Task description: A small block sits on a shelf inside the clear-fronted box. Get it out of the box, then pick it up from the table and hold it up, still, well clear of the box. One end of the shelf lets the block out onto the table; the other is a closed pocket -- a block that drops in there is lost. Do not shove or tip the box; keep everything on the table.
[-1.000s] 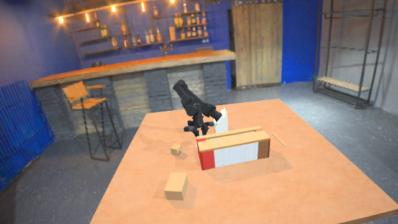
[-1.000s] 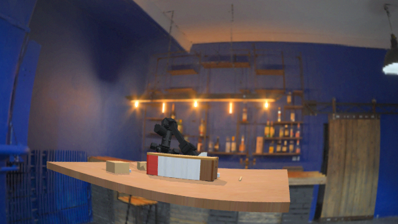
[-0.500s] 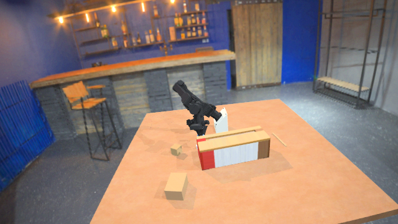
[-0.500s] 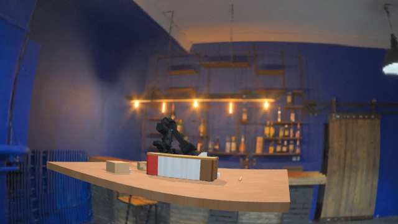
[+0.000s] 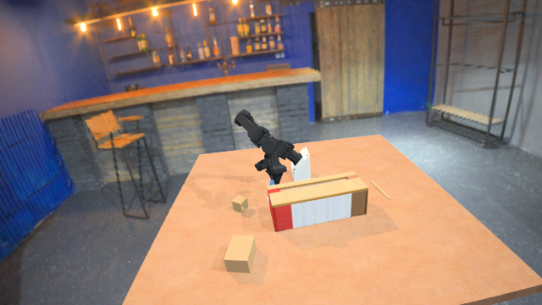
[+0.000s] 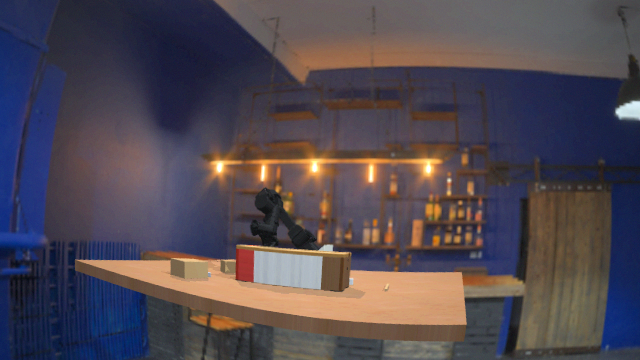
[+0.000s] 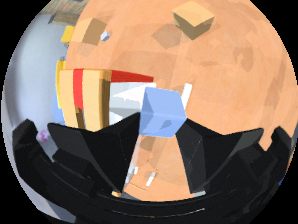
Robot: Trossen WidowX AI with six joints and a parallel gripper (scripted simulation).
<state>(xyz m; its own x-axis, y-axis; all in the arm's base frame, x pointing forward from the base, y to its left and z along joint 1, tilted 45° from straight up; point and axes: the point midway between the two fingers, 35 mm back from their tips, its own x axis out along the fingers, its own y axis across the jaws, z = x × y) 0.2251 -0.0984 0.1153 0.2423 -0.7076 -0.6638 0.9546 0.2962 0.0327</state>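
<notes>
My gripper tip is 1 cm to the left of the light-blue block and 1 cm below it. The rest, counted from my gripper tip: box 8 cm ahead, 16 cm to the left, 3 cm below; thin wooden stick 4 cm ahead, 48 cm to the left, 9 cm below; tan cube 1 cm behind, 17 cm to the right, 7 cm below.
</notes>
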